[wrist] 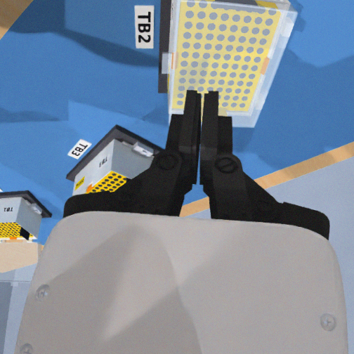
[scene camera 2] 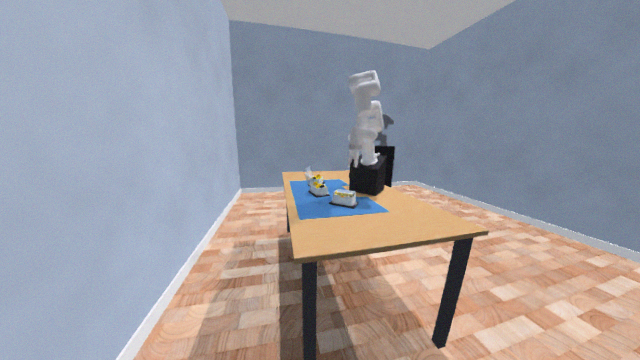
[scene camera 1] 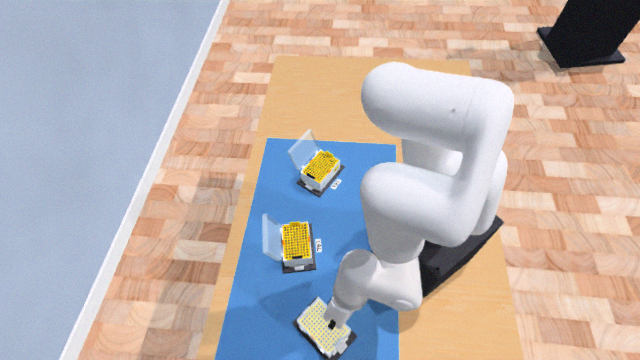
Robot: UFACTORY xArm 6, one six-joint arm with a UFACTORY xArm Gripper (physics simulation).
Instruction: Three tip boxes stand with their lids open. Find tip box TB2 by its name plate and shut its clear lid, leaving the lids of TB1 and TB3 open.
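Places are measured from the arm's base along level axes (x left, y ahead, z down), in millimetres.
Pixels of known places: gripper, fingertip midpoint: [scene camera 2: 351, 178]; arm's base at its link origin: [scene camera 2: 368, 161].
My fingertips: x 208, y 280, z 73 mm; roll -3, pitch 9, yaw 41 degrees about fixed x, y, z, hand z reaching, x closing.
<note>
Ahead of a thing's pixels: the offset from my fingertips to its middle. "spot": to the spot under its first point. Level surfaces: height alone.
Tip box TB2 @[dy +34, dx -11, dz +115 mm] [scene camera 1: 320, 330] [scene camera 2: 344, 198] [wrist: 225, 55] stands on the mat, its clear lid lying flat over the yellow tip rack. Its name plate [wrist: 144, 27] shows in the wrist view. My gripper [wrist: 202, 111] is shut and empty. In scene camera 2 the hand hangs above TB2, apart from it. In the wrist view the fingertips overlap the lid's near end. Tip box TB3 @[dy +111, dx -253, dz +89 mm] [scene camera 1: 296, 242] [wrist: 117, 159] stands with its clear lid @[spot: dy +181, dx -254, dz +60 mm] [scene camera 1: 271, 237] raised. Tip box TB1 @[dy +20, dx -525, dz +89 mm] [scene camera 1: 321, 169] [wrist: 20, 212] stands farthest off, its clear lid [scene camera 1: 302, 150] also raised.
The blue mat @[dz +153 mm] [scene camera 1: 245, 315] [scene camera 2: 310, 211] lies on the wooden table @[dz +156 mm] [scene camera 1: 320, 100] [scene camera 2: 390, 235]. The arm's black base [scene camera 1: 450, 262] [scene camera 2: 367, 179] stands beside the mat. A black stand [scene camera 1: 592, 35] is on the floor beyond the table.
</note>
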